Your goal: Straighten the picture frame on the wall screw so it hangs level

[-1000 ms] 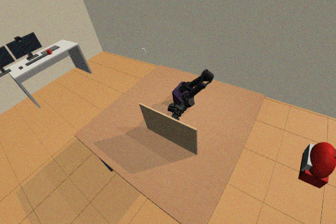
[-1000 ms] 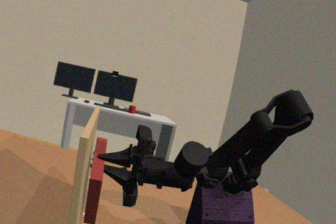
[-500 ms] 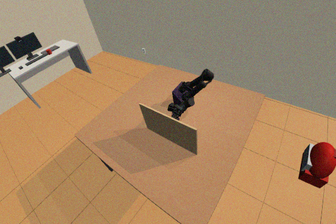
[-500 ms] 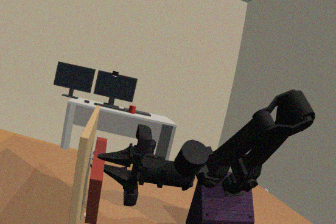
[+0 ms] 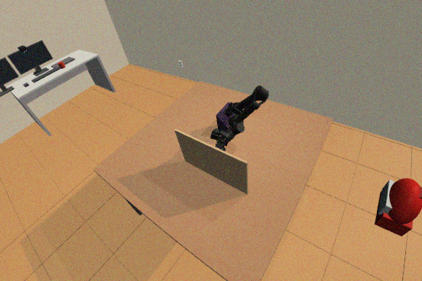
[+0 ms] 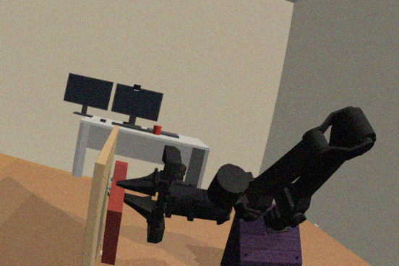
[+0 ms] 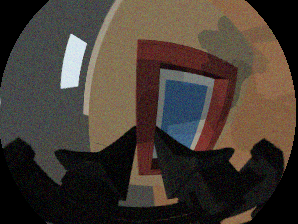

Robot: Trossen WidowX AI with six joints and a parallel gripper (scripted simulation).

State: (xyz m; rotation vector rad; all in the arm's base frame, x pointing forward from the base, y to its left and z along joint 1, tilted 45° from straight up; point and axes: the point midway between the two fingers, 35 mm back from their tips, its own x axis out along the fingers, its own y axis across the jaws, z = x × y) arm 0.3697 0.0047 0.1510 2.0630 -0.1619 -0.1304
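Now: gripper tip 50 mm above the picture frame and 20 mm to the left of it. The rest, counted from my gripper tip: wooden wall board 60 mm below, 20 mm ahead, 10 mm to the right.
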